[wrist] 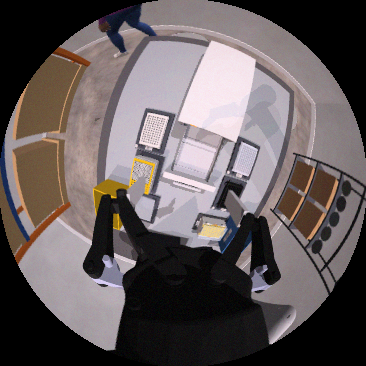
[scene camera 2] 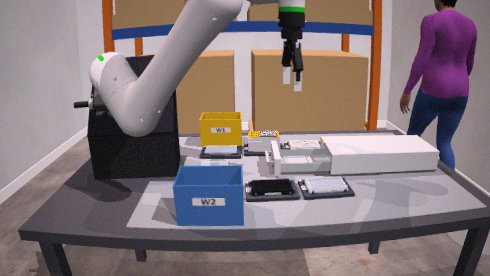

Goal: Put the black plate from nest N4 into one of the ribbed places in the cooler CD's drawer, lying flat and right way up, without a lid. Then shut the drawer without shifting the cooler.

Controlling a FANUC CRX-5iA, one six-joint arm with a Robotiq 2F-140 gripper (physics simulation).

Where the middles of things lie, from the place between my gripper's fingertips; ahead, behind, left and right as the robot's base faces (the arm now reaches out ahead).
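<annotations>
So you can picture the drawer [scene camera 2: 283,160], my hand is 4 cm to the left of it, 5 cm short of it and 25 cm above it.
</annotations>
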